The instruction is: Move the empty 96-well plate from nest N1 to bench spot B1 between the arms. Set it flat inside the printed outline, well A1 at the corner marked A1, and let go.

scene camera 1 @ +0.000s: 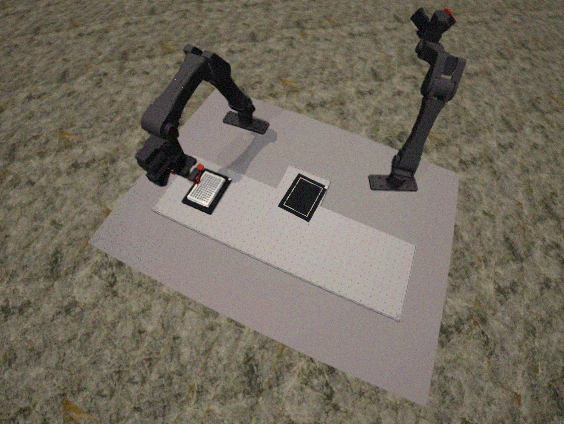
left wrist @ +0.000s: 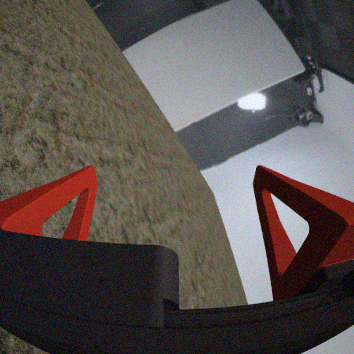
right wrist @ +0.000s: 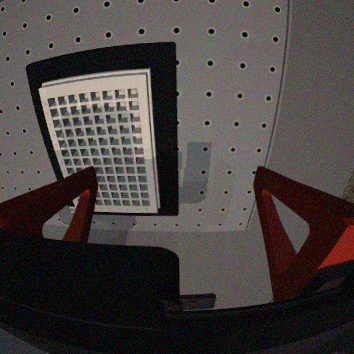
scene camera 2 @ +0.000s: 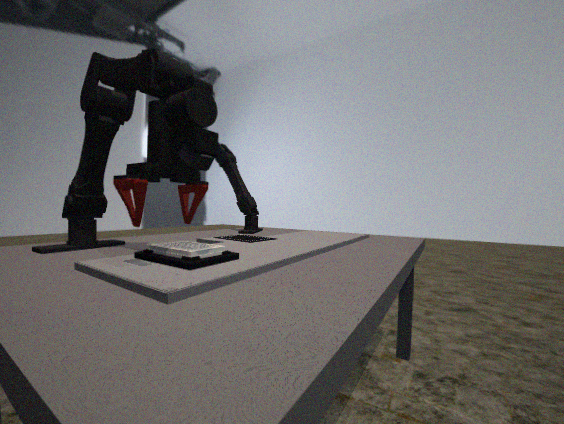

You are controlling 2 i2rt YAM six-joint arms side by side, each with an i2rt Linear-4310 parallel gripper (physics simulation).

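Where they show: left gripper, fingertip midpoint: (left wrist: 174,174); right gripper, fingertip midpoint: (scene camera 1: 187,178) (right wrist: 175,174) (scene camera 2: 164,225); left arm's base, origin of the base link: (scene camera 1: 392,183) (scene camera 2: 251,231); right arm's base, origin of the base link: (scene camera 1: 245,123) (scene camera 2: 82,247).
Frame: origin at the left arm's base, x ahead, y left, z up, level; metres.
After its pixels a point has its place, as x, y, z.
The white 96-well plate (scene camera 1: 207,190) @[0.072, -0.724, 0.038] (scene camera 2: 187,246) @[0.066, -0.740, 0.039] (right wrist: 102,145) @[0.068, -0.738, 0.038] lies flat in the black nest N1 (scene camera 1: 211,208) @[0.138, -0.705, 0.025] (scene camera 2: 192,263) @[0.113, -0.812, 0.023] (right wrist: 167,125) @[0.056, -0.787, 0.025]. My right gripper (scene camera 2: 162,224) @[0.049, -0.791, 0.082] (right wrist: 175,174) @[0.049, -0.791, 0.082] is open and empty, pointing down above the board near the plate. In the right wrist view the plate lies toward the left, one fingertip overlaps its lower part, and the other is well to its right; the nest's A1 label is mostly hidden. The bench spot B1 (scene camera 1: 304,197) @[0.082, -0.369, 0.015] (scene camera 2: 245,238) @[0.081, -0.388, 0.015] is a black patch with a white outline. My left gripper (scene camera 1: 433,18) @[-0.614, 0.207, 0.350] (left wrist: 174,174) @[-0.614, 0.207, 0.350] is open and empty, raised away from the table.
The white perforated board (scene camera 1: 350,260) @[0.322, -0.224, 0.013] (scene camera 2: 125,277) @[0.044, -0.878, 0.013] (right wrist: 225,77) @[0.071, -0.842, 0.013] lies on the grey table (scene camera 1: 280,320) @[0.507, -0.462, 0.000] (scene camera 2: 240,345) @[0.249, -1.000, 0.000]. The right arm's base (scene camera 1: 232,120) @[-0.310, -0.669, 0.009] (scene camera 2: 50,247) @[-0.321, -0.683, 0.010] and the left arm's base (scene camera 1: 377,183) @[0.008, -0.070, 0.010] stand behind the board.
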